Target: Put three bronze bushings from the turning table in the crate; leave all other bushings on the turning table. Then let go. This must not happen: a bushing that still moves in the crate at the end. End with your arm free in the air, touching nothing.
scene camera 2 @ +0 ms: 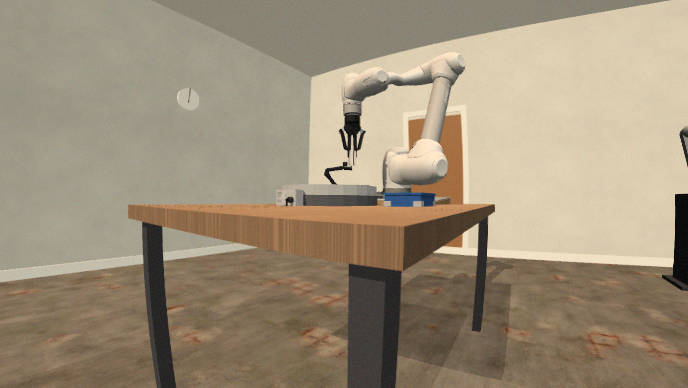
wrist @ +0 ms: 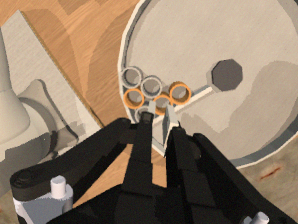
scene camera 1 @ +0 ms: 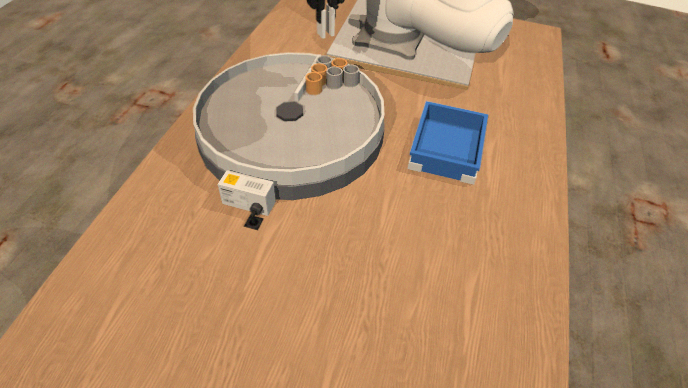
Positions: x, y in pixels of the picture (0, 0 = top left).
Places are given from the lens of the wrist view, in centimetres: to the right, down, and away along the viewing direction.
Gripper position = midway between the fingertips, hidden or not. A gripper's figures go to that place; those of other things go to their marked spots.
gripper point(wrist: 159, 112): 1, 0, 22
round grey turning table point(wrist: 240, 56): 18, -11, 31
